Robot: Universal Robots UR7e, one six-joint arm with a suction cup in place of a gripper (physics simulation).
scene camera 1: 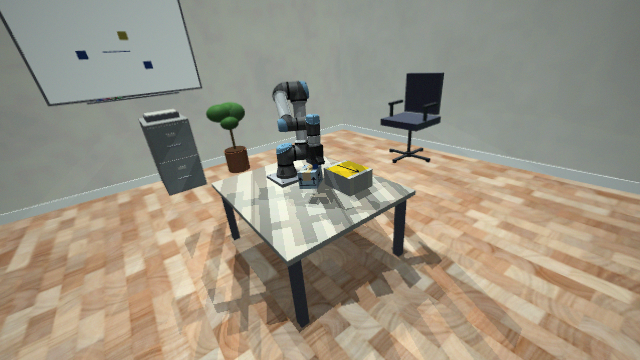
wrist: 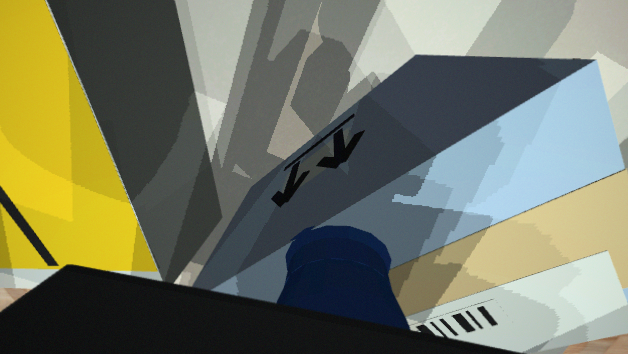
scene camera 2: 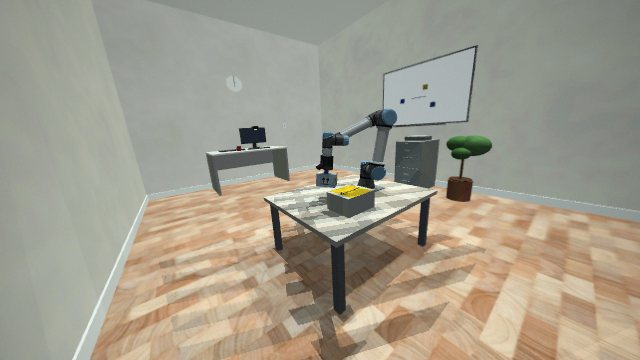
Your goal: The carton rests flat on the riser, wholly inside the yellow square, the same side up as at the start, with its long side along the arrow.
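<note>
The light blue carton, with tan tape, a white barcode label and black up-arrows on its side, hangs upright from my suction cup, which is pressed on its top face. It is above the table beside the riser, left of it in both scene views. The grey riser carries the yellow square with its black arrow. In the wrist view the carton's edges are at an angle to the riser's. Its underside is hidden.
The riser stands on the table. My arm's base stands on the table behind, close to the carton in scene camera 1. A plant, a cabinet, an office chair and a desk stand away from the table.
</note>
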